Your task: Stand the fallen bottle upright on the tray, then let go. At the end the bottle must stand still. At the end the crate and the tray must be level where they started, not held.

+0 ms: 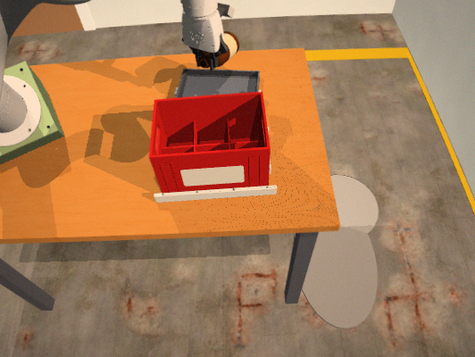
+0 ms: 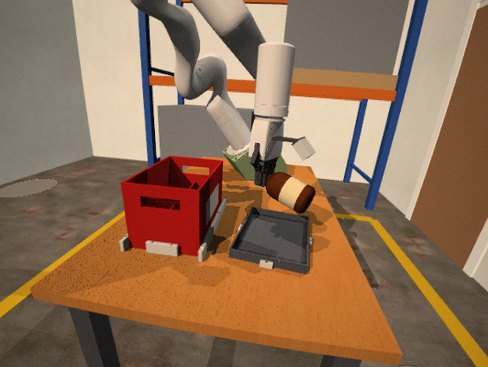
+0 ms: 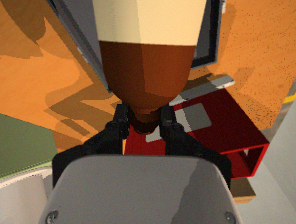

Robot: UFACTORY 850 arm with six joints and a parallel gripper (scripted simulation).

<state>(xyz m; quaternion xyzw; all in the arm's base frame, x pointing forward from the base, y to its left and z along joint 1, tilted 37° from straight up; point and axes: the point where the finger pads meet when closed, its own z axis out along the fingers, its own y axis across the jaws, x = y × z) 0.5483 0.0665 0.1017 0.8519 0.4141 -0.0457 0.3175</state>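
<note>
My hand is 40 mm to the right of the brown bottle, 40 mm short of it and 20 mm above it. Also, from my hand: red crate: 230 mm to the right, 90 mm below, 50 mm behind; then grey tray: 160 mm below, 40 mm to the left, 30 mm ahead.
</note>
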